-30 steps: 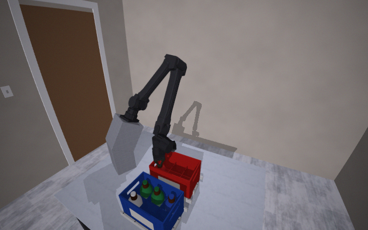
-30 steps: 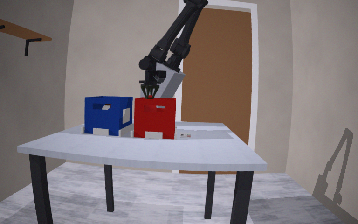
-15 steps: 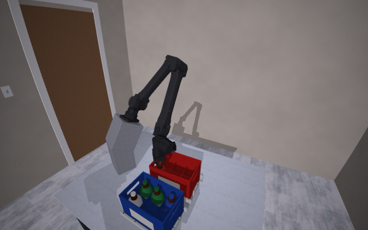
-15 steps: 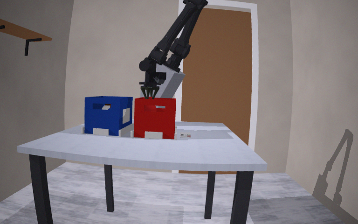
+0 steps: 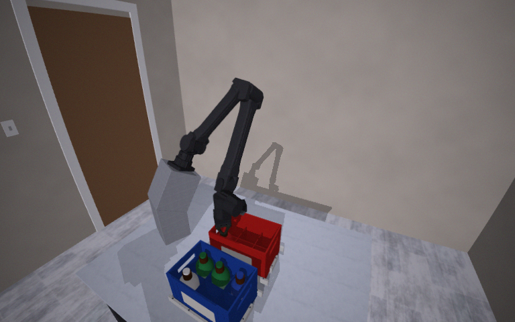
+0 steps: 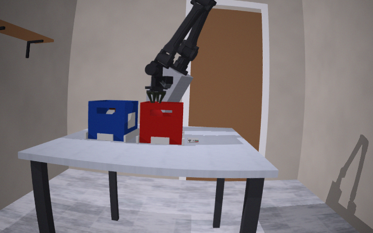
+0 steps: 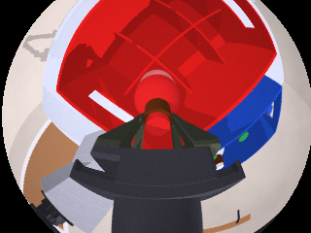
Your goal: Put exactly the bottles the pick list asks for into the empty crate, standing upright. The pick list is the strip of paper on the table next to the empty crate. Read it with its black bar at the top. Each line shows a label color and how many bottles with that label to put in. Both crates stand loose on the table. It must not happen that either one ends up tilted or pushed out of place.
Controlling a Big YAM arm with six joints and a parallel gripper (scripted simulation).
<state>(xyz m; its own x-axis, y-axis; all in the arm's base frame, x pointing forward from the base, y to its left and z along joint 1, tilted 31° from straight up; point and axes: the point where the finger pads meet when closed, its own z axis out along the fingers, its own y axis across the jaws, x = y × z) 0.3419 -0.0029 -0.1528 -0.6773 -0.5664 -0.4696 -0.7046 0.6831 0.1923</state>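
Now: the red-label bottle 6 cm below my hand. The rest, counted from my hand: blue crate (10 cm ahead, 19 cm to the right, 8 cm below); then red crate (9 cm ahead, 5 cm to the left, 8 cm below); then white-label bottle (1 cm ahead, 23 cm to the right, 7 cm below).
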